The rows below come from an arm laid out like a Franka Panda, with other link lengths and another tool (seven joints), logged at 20 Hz.
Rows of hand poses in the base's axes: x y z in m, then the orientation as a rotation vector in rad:
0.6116, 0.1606, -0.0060, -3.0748, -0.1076, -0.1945
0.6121, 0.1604, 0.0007, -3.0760, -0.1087, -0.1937
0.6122, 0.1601, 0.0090, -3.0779, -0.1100, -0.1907
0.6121, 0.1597, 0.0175, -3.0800, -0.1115, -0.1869
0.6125, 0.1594, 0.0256, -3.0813, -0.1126, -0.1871
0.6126, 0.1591, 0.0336, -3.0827, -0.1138, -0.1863
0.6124, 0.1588, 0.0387, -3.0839, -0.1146, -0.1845
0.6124, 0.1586, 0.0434, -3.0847, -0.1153, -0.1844
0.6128, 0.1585, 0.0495, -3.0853, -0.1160, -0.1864
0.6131, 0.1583, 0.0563, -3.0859, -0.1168, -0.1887
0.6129, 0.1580, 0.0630, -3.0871, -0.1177, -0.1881
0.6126, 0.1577, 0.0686, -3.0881, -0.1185, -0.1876
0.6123, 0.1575, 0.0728, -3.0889, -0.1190, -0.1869
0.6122, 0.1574, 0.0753, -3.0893, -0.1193, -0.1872
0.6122, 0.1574, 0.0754, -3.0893, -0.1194, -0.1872
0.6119, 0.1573, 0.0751, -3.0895, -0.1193, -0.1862
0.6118, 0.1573, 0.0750, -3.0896, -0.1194, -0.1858
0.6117, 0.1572, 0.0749, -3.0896, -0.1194, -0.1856
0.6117, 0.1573, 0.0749, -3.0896, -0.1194, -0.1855
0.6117, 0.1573, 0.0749, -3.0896, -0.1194, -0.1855
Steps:
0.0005, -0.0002, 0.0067, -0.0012, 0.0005, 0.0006
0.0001, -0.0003, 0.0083, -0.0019, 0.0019, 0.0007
-0.0001, -0.0004, 0.0085, -0.0021, 0.0024, 0.0009
0.0004, -0.0003, 0.0081, -0.0014, -0.0001, 0.0006
0.0001, -0.0003, 0.0080, -0.0015, 0.0005, 0.0007
-0.0002, -0.0003, 0.0051, -0.0012, 0.0012, 0.0005
0.0000, -0.0002, 0.0047, -0.0008, 0.0001, 0.0004
0.0004, -0.0001, 0.0061, -0.0007, -0.0013, 0.0004
0.0003, -0.0002, 0.0068, -0.0007, -0.0015, 0.0004
-0.0002, -0.0003, 0.0067, -0.0012, 0.0004, 0.0005
-0.0003, -0.0003, 0.0056, -0.0010, 0.0003, 0.0004
-0.0003, -0.0002, 0.0042, -0.0008, 0.0004, 0.0003
-0.0001, -0.0001, 0.0025, -0.0004, -0.0002, 0.0002
0.0000, 0.0000, 0.0001, 0.0000, 0.0000, 0.0001
-0.0003, -0.0001, -0.0003, -0.0002, 0.0006, -0.0001
-0.0001, 0.0000, -0.0001, -0.0001, 0.0003, 0.0001
-0.0001, -0.0001, -0.0001, 0.0000, 0.0001, 0.0000
0.0000, 0.0001, 0.0000, 0.0000, 0.0001, 0.0000
0.0000, 0.0000, 0.0000, 0.0000, 0.0000, 0.0000

